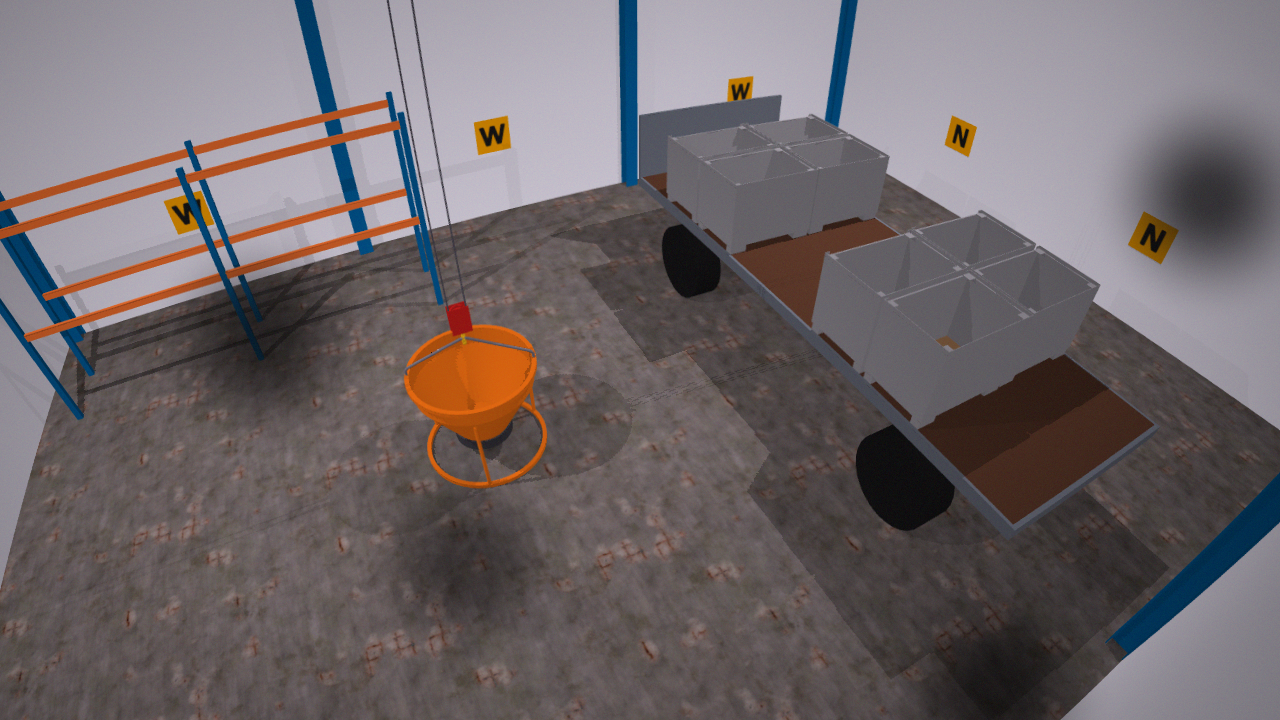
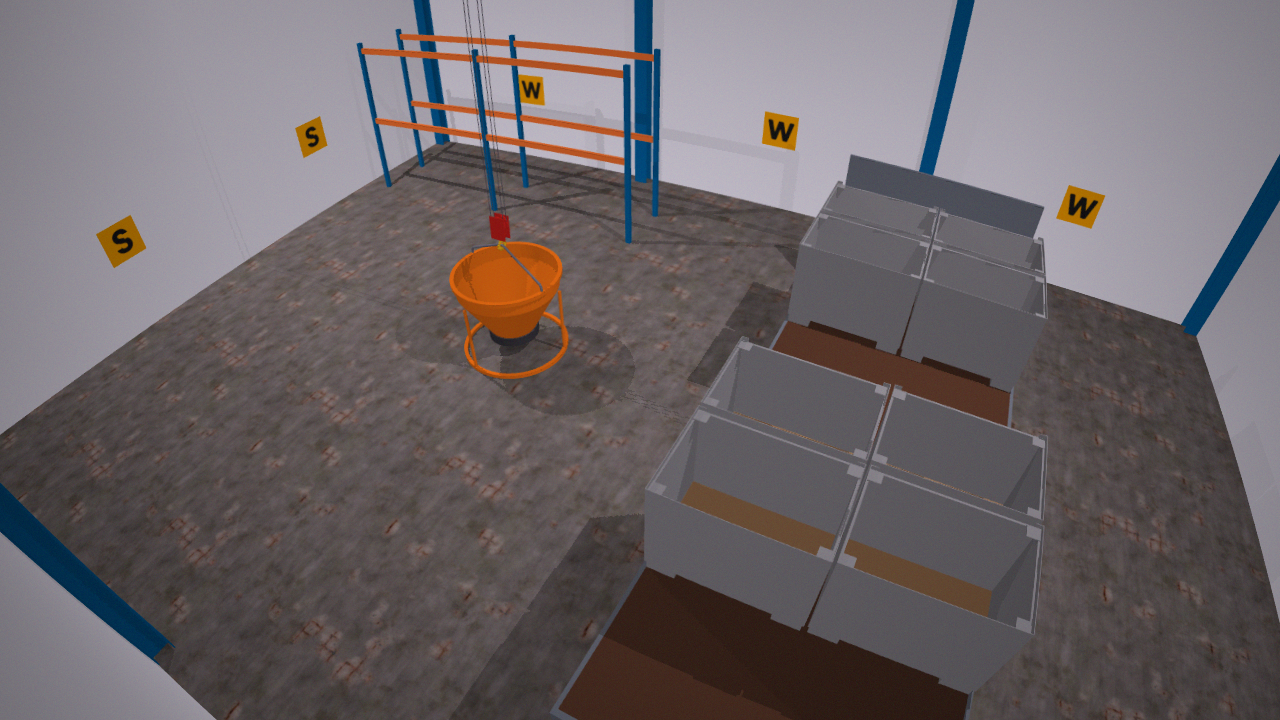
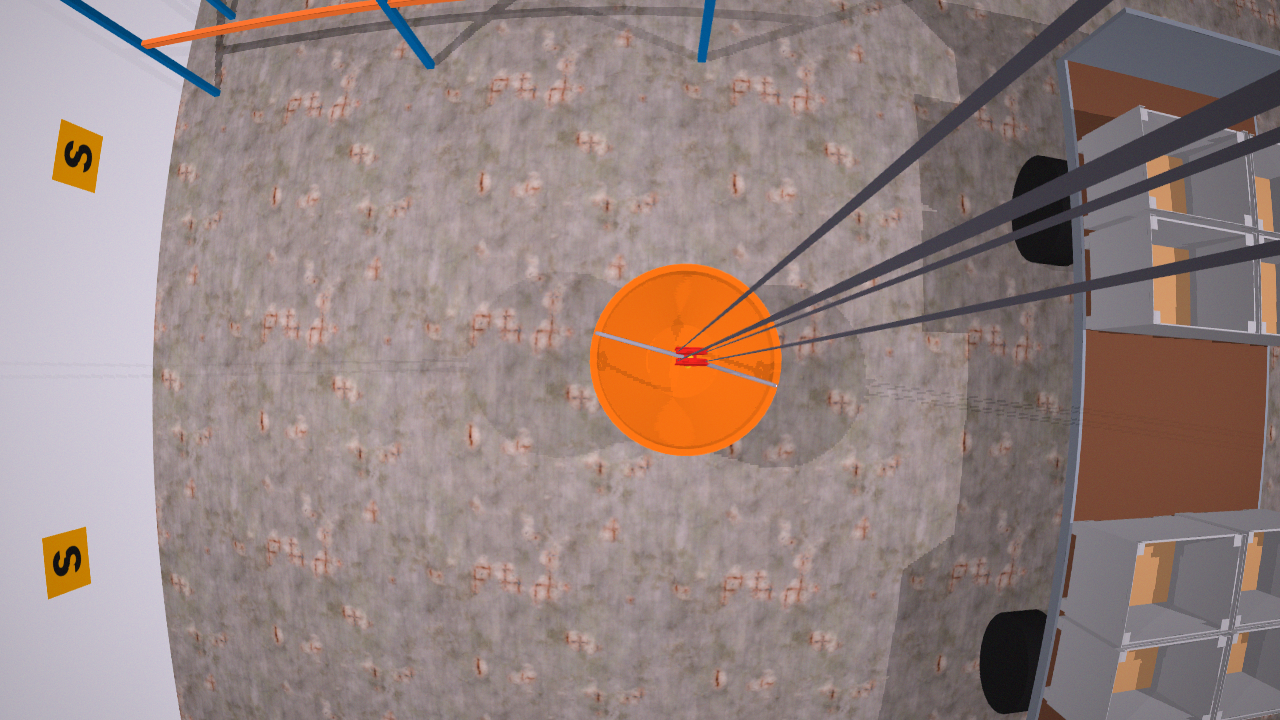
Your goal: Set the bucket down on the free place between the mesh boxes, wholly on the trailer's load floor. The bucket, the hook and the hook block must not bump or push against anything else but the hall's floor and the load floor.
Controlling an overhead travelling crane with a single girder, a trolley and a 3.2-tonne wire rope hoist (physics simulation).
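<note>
The orange bucket [image 1: 474, 422] [image 2: 505, 308] [image 3: 662, 411] hangs upright by its grey bail from the hook [image 1: 463, 338] [image 2: 502, 244], under the red hook block [image 1: 459, 318] [image 2: 499, 226] [image 3: 691, 351]. The hook is shut on the bail. The bucket is over the hall floor, left of the trailer; any gap below its foot ring is hard to tell. The trailer's brown load floor [image 1: 805, 259] [image 2: 895, 367] [image 3: 1168, 425] shows between the far mesh boxes [image 1: 778, 197] [image 2: 859, 286] [image 3: 1109, 268] and the near mesh boxes [image 1: 1002, 358] [image 2: 742, 555] [image 3: 1100, 573].
A blue and orange rack [image 1: 290, 152] [image 2: 627, 161] [image 3: 707, 31] stands behind the bucket near the W wall. A grey headboard [image 1: 662, 138] [image 2: 948, 201] [image 3: 1172, 53] stands at the trailer's far end. Black wheels [image 1: 899, 479] [image 3: 1015, 662] are at its side.
</note>
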